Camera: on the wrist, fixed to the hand. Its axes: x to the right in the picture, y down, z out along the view.
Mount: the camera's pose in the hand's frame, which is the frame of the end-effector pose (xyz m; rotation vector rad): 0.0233 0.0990 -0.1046 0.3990 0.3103 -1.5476
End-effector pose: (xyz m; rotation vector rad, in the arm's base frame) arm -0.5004 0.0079 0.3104 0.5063 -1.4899 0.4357
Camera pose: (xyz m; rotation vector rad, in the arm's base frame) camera -0.4695 0.1479 0.3373 1.6083 -0.3870 -0.4306
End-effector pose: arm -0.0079 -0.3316 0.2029 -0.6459 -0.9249 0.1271
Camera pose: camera 0.1039 -0.2917 0.1181 0.5155 -0.8450 -1.1113
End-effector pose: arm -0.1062 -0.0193 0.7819 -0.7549 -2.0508 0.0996
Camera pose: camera 0.0142 0.0511 0.8248 1.0612 -1.7141 -0.4415
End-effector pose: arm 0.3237 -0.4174 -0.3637 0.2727 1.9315 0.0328
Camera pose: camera 0.2364 -0.3051 -0.3312 -1.0537 1.9579 -1.3758
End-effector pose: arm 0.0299 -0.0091 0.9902 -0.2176 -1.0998 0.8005
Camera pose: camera 0.0782 0.0995 0.9056 0.7690 -0.5117 -0.4250
